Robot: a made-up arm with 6 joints.
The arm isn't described. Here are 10 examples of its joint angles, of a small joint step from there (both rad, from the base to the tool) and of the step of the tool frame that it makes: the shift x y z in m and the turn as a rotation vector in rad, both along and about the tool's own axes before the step.
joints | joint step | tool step
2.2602 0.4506 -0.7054 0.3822 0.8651 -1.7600 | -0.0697 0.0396 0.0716 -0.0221 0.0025 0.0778 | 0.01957 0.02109 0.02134 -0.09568 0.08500 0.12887
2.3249 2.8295 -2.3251 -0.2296 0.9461 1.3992 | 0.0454 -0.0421 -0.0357 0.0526 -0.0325 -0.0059 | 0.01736 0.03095 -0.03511 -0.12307 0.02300 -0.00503
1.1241 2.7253 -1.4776 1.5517 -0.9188 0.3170 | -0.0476 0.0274 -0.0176 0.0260 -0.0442 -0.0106 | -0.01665 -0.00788 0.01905 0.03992 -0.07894 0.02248
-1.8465 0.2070 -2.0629 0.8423 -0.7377 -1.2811 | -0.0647 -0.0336 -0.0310 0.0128 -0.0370 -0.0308 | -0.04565 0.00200 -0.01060 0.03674 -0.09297 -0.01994
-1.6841 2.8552 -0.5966 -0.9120 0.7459 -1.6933 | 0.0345 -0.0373 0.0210 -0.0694 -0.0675 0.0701 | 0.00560 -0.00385 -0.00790 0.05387 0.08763 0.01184
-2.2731 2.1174 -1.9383 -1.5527 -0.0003 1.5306 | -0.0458 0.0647 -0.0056 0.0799 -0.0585 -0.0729 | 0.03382 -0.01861 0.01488 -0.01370 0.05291 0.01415
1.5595 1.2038 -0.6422 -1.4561 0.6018 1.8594 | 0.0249 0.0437 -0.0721 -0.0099 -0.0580 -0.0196 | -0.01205 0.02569 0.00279 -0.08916 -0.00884 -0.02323
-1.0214 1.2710 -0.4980 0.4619 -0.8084 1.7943 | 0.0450 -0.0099 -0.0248 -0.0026 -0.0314 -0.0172 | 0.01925 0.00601 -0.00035 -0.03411 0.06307 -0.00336
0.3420 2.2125 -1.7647 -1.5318 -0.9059 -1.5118 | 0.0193 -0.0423 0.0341 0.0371 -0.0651 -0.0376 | 0.00867 -0.02561 -0.00036 0.08471 0.02534 -0.02539
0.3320 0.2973 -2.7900 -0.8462 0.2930 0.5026 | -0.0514 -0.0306 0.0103 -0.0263 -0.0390 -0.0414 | -0.02940 0.02406 -0.01079 -0.03813 -0.07647 -0.09621
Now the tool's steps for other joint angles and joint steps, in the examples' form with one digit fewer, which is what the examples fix.
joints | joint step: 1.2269 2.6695 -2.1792 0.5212 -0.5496 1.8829 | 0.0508 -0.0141 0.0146 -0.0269 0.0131 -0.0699
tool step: 0.0263 -0.0215 -0.0088 0.0510 0.0468 -0.0890
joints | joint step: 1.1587 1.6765 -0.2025 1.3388 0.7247 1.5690 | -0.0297 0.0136 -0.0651 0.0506 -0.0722 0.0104
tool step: 0.0269 0.0180 -0.0066 -0.0885 0.0889 0.0407
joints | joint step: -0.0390 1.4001 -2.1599 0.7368 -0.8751 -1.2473 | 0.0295 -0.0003 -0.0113 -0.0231 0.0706 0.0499
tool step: -0.0040 0.0116 -0.0011 -0.0756 0.0110 0.0658
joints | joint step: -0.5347 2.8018 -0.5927 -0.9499 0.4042 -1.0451 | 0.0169 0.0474 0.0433 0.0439 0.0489 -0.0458
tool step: -0.0119 0.0263 0.0117 -0.1325 -0.0108 -0.0464
